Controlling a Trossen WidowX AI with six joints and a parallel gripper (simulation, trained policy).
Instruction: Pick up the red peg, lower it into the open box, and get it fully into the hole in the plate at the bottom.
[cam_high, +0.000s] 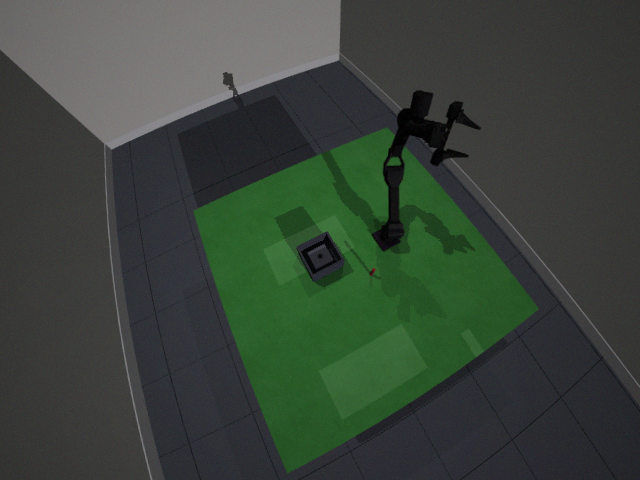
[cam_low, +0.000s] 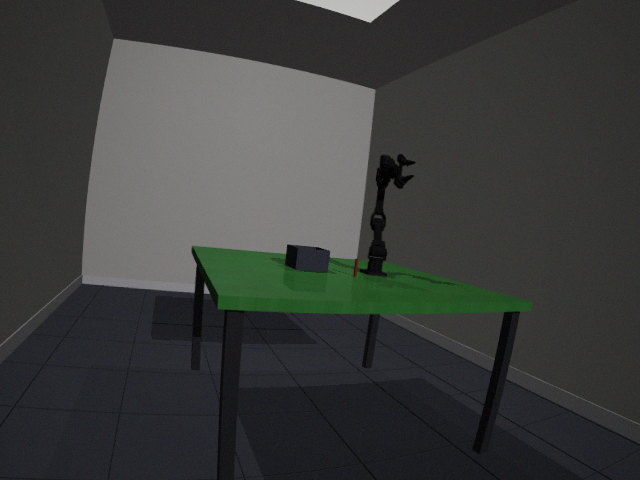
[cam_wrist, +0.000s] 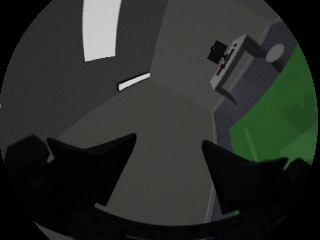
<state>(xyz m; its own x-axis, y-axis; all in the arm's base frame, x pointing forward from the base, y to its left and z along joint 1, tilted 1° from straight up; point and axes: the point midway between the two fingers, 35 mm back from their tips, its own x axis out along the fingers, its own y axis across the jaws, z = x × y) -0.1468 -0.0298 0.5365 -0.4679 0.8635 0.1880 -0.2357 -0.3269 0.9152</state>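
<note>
Right now my gripper tip is 330 mm short of the red peg, 110 mm to the right of it and 520 mm above it. Also, from my gripper tip: dark box 510 mm ahead, 60 mm to the right, 530 mm below.
</note>
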